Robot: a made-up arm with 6 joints.
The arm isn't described. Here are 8 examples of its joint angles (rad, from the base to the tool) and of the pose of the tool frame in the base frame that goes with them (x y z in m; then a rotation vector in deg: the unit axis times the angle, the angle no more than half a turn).
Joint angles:
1: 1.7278 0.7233 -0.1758 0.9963 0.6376 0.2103
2: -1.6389 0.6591 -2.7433 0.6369 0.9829 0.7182
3: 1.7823 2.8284 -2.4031 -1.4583 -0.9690 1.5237
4: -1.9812 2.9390 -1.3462 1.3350 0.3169 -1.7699
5: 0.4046 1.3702 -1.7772 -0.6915 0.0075 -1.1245
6: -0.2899 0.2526 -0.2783 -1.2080 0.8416 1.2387
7: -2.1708 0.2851 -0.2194 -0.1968 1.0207 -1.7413
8: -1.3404 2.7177 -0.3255 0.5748 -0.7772 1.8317
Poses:
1: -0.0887 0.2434 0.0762 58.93 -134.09 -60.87
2: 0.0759 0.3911 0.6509 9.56 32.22 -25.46
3: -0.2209 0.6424 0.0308 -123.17 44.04 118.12
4: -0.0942 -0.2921 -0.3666 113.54 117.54 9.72
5: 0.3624 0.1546 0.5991 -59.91 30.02 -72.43
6: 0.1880 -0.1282 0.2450 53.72 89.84 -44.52
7: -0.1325 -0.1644 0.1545 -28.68 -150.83 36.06
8: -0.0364 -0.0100 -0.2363 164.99 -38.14 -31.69
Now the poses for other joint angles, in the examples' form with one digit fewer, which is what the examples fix.
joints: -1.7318 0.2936 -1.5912 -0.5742 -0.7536 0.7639
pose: 0.073 0.221 0.662 -37.7 4.6 -83.3
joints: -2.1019 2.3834 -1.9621 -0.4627 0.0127 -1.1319
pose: -0.340 -0.577 0.110 -33.9 -129.6 90.4
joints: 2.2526 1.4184 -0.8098 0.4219 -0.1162 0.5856
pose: -0.272 0.342 0.139 85.5 -122.8 -97.6
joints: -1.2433 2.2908 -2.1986 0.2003 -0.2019 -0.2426
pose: 0.212 -0.635 0.306 49.1 68.3 -62.7
